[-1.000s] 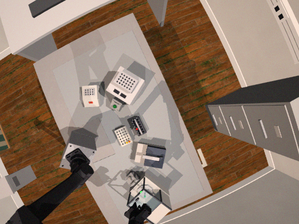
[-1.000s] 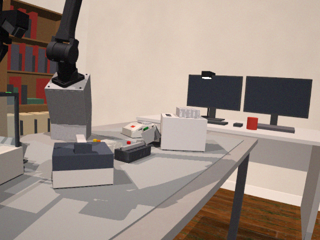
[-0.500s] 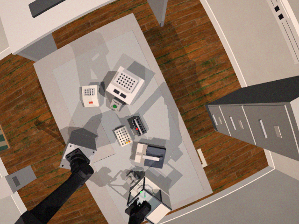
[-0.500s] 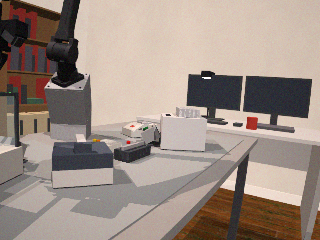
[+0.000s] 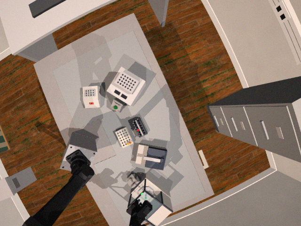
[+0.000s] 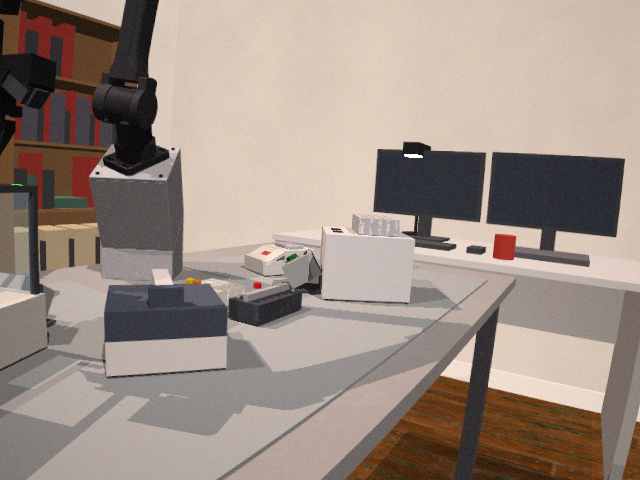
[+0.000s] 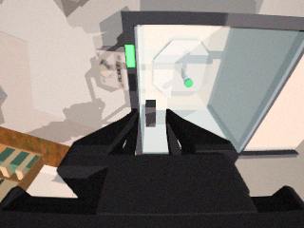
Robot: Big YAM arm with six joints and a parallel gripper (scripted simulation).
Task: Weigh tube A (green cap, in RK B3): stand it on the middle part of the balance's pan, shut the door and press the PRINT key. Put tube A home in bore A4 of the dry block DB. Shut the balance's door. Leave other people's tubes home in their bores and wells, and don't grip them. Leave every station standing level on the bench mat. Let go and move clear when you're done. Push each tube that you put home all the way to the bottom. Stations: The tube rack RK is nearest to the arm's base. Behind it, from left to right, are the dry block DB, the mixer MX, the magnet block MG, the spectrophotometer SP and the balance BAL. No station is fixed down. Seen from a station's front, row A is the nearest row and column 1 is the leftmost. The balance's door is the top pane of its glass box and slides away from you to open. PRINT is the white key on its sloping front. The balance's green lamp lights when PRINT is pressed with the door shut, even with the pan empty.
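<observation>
My gripper is now 10 mm short of the tinted glass pane, 30 mm to the left of it and 10 mm above it. The rest, counted from my hand: spectrophotometer 190 mm ahead, 150 mm to the left, 160 mm below; then white print key 30 mm behind, 90 mm to the left, 150 mm below; then pale pan 20 mm ahead, 50 mm to the right, 140 mm below.
</observation>
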